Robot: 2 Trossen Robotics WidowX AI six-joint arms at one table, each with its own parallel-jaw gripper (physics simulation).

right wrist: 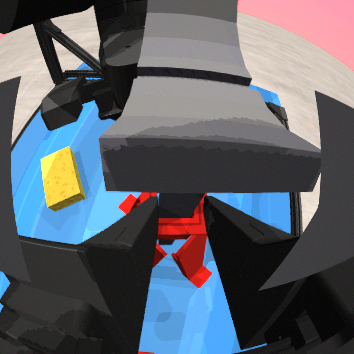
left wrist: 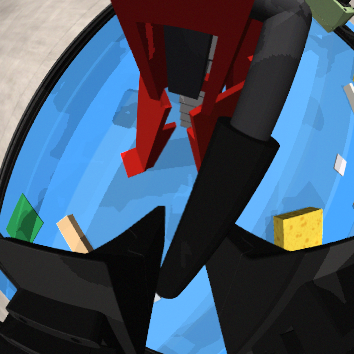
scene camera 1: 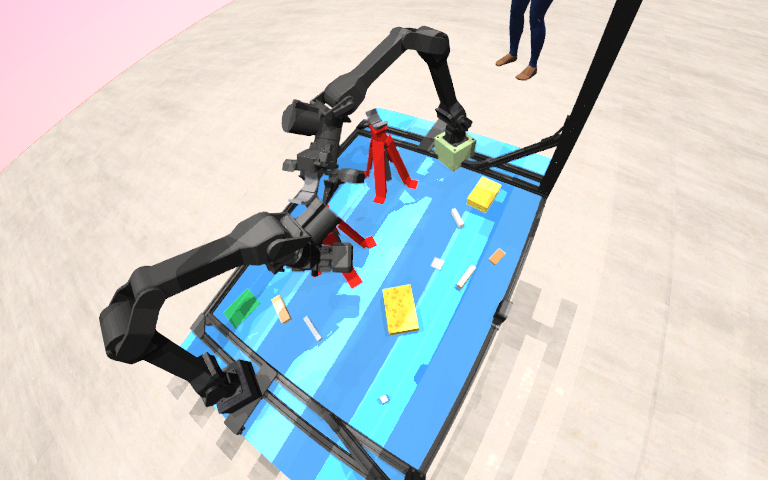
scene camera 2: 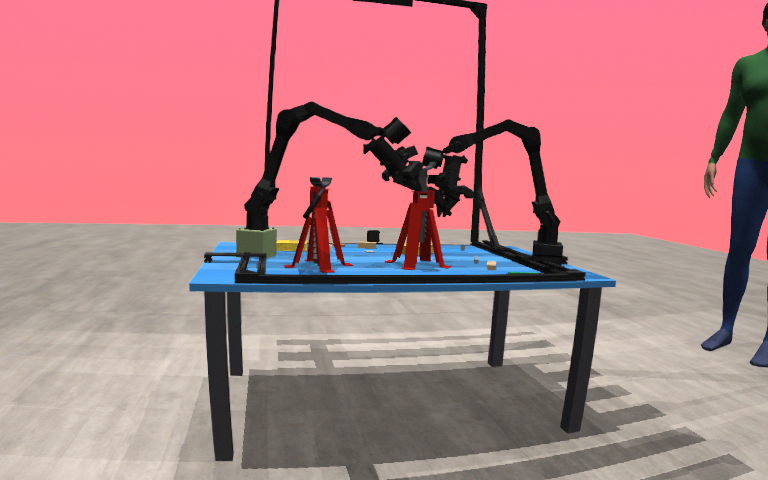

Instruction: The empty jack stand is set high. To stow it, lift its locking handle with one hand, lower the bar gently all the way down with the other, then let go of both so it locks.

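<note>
A red jack stand (scene camera 1: pixel 353 233) (scene camera 2: pixel 415 229) (left wrist: pixel 145 117) stands upright on the table under both grippers. Its empty grey saddle (scene camera 2: pixel 422 178) (right wrist: pixel 200 125) stands above the red collar, with a short length of dark bar (right wrist: pixel 182 204) showing beneath it in the right wrist view. Its locking handle (left wrist: pixel 225 195) slants down between the fingers of my left gripper (left wrist: pixel 181 213), which is partly open. My right gripper (right wrist: pixel 182 200) is partly open, its fingertips on either side of the bar below the saddle. Contact is unclear. The left fingertips are hidden in scene camera 1.
A second red jack stand (scene camera 1: pixel 379 164) (scene camera 2: pixel 321 229) stands nearby, also with an empty saddle. Yellow sponges (scene camera 1: pixel 400 309) (scene camera 1: pixel 484 194), a green piece (scene camera 1: pixel 241 307) and several small blocks lie about. A black frame (scene camera 2: pixel 407 277) runs around the table, with a post (scene camera 1: pixel 589 96) at one corner.
</note>
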